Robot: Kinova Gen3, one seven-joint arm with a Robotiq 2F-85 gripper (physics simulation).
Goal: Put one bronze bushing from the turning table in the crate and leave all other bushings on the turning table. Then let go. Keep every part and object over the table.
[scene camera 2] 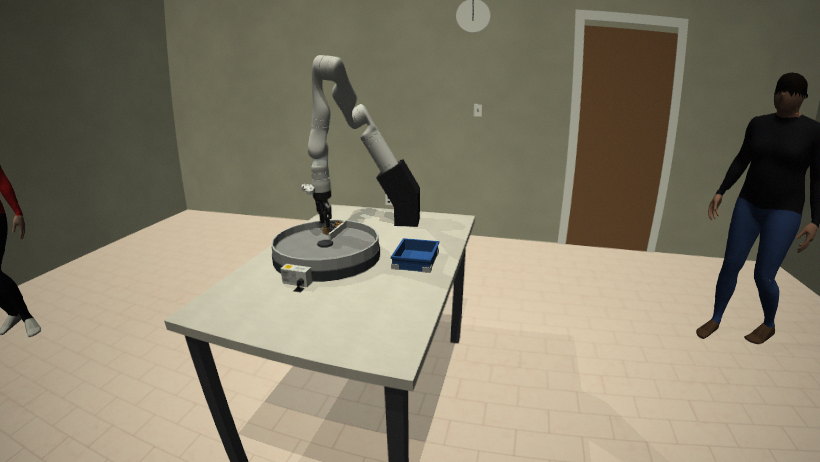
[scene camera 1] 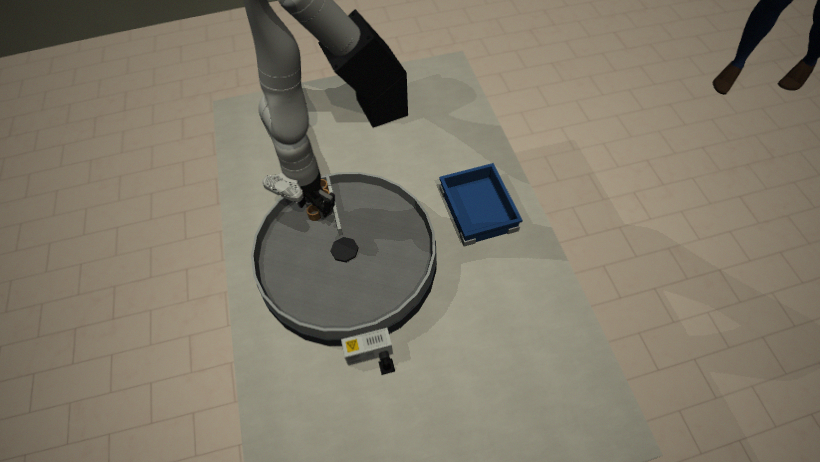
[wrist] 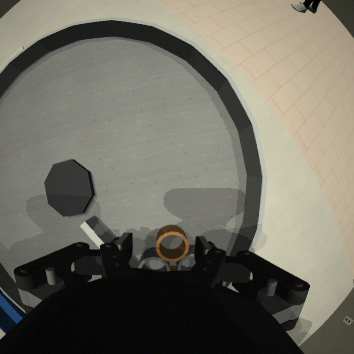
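Pixels of known places: gripper, fingertip midpoint: (scene camera 2: 325, 225) (scene camera 1: 313, 210) (wrist: 163, 244); arm's base at its link origin: (scene camera 2: 389, 167) (scene camera 1: 344, 39).
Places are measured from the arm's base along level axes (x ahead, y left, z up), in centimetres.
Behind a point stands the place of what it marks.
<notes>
A bronze bushing (scene camera 1: 313, 215) {x 33.7, y -23.2, z -19.0 cm} (scene camera 2: 325, 230) {x 33.8, y -22.6, z -19.7 cm} (wrist: 172, 230) {x 33.1, y -24.0, z -19.1 cm} stands upright on the turning table (scene camera 1: 344, 298) {x 56.0, y -24.0, z -21.4 cm} (scene camera 2: 298, 239) {x 40.6, y -32.4, z -21.4 cm} (wrist: 140, 110) {x 43.5, y -31.3, z -21.4 cm}. My gripper (scene camera 1: 323, 207) {x 33.3, y -22.7, z -17.7 cm} (wrist: 163, 244) {x 33.3, y -22.7, z -17.7 cm} is open, low over the turning table, with its fingers on either side of this bushing's near side and gaps to both in the wrist view. Two grey rings (wrist: 154, 258) {x 32.7, y -20.7, z -18.9 cm} (wrist: 189, 258) {x 28.9, y -22.1, z -21.4 cm} lie close behind the bushing, partly hidden. Another bronze part (scene camera 1: 324, 184) {x 25.0, y -17.6, z -20.3 cm} shows behind the gripper in scene camera 1. The blue crate (scene camera 1: 492, 234) {x 53.5, y 15.2, z -25.2 cm} (scene camera 2: 410, 265) {x 53.4, y 14.9, z -24.6 cm} (wrist: 9, 312) {x 45.5, y 20.6, z -26.2 cm} stands beside the turning table, its inside empty.
A pale straight bar (scene camera 1: 337, 219) {x 37.6, y -18.4, z -18.5 cm} (wrist: 92, 235) {x 38.8, y -18.6, z -18.5 cm} stands on the turning table beside the gripper. A dark hub (scene camera 1: 344, 250) {x 45.0, y -19.7, z -20.6 cm} (scene camera 2: 324, 243) {x 45.6, y -19.5, z -20.6 cm} (wrist: 69, 188) {x 44.2, y -19.9, z -20.6 cm} marks its centre. A raised rim (scene camera 1: 434, 252) {x 55.4, y -1.7, z -18.6 cm} surrounds it. A white control box (scene camera 1: 367, 346) {x 68.6, y -23.6, z -20.9 cm} (scene camera 2: 296, 275) {x 69.9, y -22.4, z -22.6 cm} sits at its outer edge.
</notes>
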